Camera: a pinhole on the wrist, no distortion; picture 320 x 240 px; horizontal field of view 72.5 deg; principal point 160.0 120.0 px. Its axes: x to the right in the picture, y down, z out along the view. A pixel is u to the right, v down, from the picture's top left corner.
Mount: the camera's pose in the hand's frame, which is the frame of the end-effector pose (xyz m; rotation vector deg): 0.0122 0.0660 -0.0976 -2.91 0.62 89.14
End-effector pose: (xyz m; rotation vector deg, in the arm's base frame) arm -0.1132 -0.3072 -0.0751 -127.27 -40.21 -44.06
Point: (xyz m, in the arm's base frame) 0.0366 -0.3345 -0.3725
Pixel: 271.3 200.5
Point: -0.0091 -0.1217 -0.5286
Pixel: 180.3 196.2
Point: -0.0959 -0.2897 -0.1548
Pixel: 107.2 181.1
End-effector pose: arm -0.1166 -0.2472 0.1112 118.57 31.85 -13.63
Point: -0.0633 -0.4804 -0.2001
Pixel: 69.7 72.5
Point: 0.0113 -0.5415 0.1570
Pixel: 257.1 118.1
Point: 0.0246 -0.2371 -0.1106
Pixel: outside the picture
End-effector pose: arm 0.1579 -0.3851 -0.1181 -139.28 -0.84 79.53
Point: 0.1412 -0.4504 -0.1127
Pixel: 141.9 202.6
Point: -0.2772 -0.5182 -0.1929
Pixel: 220.0 208.6
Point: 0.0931 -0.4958 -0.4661
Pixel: outside the picture
